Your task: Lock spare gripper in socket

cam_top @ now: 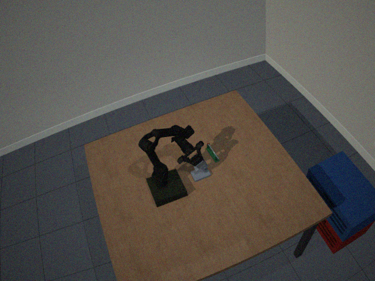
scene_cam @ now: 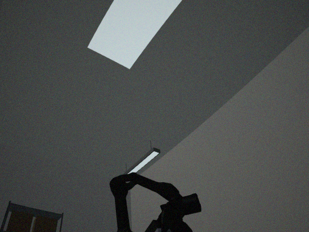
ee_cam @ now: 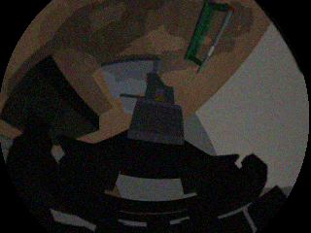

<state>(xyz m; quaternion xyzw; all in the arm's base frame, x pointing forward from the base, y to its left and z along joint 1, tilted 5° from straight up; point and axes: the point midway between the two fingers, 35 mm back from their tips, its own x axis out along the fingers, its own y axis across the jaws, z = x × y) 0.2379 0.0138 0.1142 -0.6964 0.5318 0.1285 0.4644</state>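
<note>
My gripper tip is now 10 mm to the right of the spare gripper. Also, from my gripper tip: grey mount (80 mm below, 10 mm to the left, 10 mm ahead); green pin cradle (130 mm to the left, 130 mm ahead, 100 mm below).
</note>
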